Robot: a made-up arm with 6 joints. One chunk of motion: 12 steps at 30 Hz.
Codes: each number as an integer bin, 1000 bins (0 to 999) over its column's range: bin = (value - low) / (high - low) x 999, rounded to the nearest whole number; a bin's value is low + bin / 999 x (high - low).
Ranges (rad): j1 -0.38..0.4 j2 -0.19..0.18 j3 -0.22..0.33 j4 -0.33..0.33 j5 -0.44..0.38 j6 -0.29..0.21
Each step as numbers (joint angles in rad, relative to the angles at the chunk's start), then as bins.
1 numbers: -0.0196 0.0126 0.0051 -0.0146 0.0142 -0.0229
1 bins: 462 547 409 477 553 534
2 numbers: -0.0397 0.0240 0.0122 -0.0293 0.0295 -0.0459
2 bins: 436 578 422 455 572 488
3 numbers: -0.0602 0.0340 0.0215 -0.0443 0.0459 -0.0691
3 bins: 410 605 439 432 592 441
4 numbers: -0.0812 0.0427 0.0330 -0.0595 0.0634 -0.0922
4 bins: 383 628 460 409 613 395
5 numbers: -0.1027 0.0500 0.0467 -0.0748 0.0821 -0.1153
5 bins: 355 648 484 386 636 349
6 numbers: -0.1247 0.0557 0.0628 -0.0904 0.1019 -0.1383
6 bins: 327 663 514 363 660 303
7 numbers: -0.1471 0.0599 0.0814 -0.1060 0.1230 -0.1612
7 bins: 298 675 547 339 686 257
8 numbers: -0.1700 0.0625 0.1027 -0.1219 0.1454 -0.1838
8 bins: 269 682 586 315 713 212
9 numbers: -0.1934 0.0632 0.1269 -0.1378 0.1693 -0.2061
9 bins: 239 684 630 291 742 168
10 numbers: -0.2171 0.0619 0.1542 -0.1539 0.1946 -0.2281
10 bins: 209 680 680 267 773 124
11 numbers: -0.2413 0.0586 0.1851 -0.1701 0.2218 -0.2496
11 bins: 178 671 736 242 806 81
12 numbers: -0.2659 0.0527 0.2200 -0.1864 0.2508 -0.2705
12 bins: 146 655 799 217 842 39
